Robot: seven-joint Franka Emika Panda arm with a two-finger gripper.
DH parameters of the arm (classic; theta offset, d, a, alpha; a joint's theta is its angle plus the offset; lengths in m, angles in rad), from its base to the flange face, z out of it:
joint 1: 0 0.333 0 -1.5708
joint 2: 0 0 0 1.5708
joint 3: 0 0.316 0.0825 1.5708
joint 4: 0 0 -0.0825 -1.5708
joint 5: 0 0.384 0 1.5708
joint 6: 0 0 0.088 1.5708
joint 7: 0 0.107 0 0
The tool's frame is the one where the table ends.
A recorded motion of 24 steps. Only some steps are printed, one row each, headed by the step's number.
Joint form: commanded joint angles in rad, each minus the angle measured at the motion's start. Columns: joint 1, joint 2, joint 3, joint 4, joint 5, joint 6, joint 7.
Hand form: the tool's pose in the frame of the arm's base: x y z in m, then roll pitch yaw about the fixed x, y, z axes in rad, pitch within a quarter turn. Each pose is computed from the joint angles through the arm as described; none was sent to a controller.
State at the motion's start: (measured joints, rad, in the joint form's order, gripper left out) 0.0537 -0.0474 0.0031 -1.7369 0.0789 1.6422 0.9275
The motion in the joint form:
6: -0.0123 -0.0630 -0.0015 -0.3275 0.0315 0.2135 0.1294
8: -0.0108 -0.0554 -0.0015 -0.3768 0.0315 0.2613 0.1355
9: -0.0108 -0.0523 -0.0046 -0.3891 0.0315 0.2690 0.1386
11: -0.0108 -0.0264 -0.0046 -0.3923 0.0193 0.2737 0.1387
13: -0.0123 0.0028 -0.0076 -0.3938 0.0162 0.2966 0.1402
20: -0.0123 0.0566 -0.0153 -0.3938 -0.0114 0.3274 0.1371
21: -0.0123 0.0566 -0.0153 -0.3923 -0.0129 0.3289 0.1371
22: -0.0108 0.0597 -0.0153 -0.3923 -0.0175 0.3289 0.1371
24: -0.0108 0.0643 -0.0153 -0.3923 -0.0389 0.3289 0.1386
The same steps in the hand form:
6: 0.5106 0.0306 0.4744 3.1045 0.1383 -1.0528
8: 0.5075 0.0306 0.4514 3.0943 0.1404 -1.0635
9: 0.5063 0.0288 0.4448 3.0868 0.1437 -1.0715
11: 0.5089 0.0280 0.4304 3.0597 0.1445 -1.0704
13: 0.5140 0.0254 0.4164 3.0506 0.1445 -1.0782
20: 0.5217 0.0196 0.3906 3.0188 0.1325 -1.0751
21: 0.5222 0.0195 0.3913 3.0209 0.1300 -1.0741
22: 0.5224 0.0200 0.3897 3.0164 0.1279 -1.0707
24: 0.5226 0.0186 0.3872 3.0038 0.1138 -1.0621

